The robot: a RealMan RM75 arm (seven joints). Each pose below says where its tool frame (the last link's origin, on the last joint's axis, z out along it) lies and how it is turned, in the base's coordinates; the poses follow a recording.
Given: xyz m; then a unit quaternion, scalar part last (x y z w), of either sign.
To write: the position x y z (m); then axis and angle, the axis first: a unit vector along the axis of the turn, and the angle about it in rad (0 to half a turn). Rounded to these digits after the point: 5 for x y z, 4 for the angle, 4 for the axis.
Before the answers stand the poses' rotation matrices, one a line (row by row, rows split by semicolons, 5 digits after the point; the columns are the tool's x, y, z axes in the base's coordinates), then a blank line. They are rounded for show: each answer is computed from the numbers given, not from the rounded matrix.
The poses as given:
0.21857, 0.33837, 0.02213, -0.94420, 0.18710, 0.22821, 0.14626
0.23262, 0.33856, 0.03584, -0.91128, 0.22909, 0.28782, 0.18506
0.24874, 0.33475, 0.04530, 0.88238, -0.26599, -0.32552, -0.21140
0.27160, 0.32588, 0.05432, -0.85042, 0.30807, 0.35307, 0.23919
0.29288, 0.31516, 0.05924, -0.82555, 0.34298, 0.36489, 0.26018
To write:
0.82583 -0.42008 -0.37622; -0.28657 -0.88720 0.36160; -0.48569 -0.19080 -0.85306
0.72936 -0.52406 -0.43978; -0.31100 -0.82654 0.46916; -0.60936 -0.20541 -0.76583
0.64657 -0.60704 -0.46200; -0.33178 -0.76912 0.54624; -0.68693 -0.19990 -0.69869
0.56087 -0.69289 -0.45314; -0.35508 -0.69576 0.62437; -0.74790 -0.18928 -0.63626
0.49844 -0.75616 -0.42399; -0.37642 -0.62934 0.67988; -0.78094 -0.17928 -0.59833

0.21857, 0.33837, 0.02213, -0.9545, 0.1891, 0.2307, 2.8480
0.23262, 0.33856, 0.03584, -0.9273, 0.2331, 0.2929, 2.7693
0.24874, 0.33475, 0.04530, -0.9028, 0.2721, 0.3330, 2.7156
0.27160, 0.32588, 0.05432, -0.8758, 0.3173, 0.3636, 2.6585
0.29288, 0.31516, 0.05924, -0.8550, 0.3552, 0.3779, 2.6152

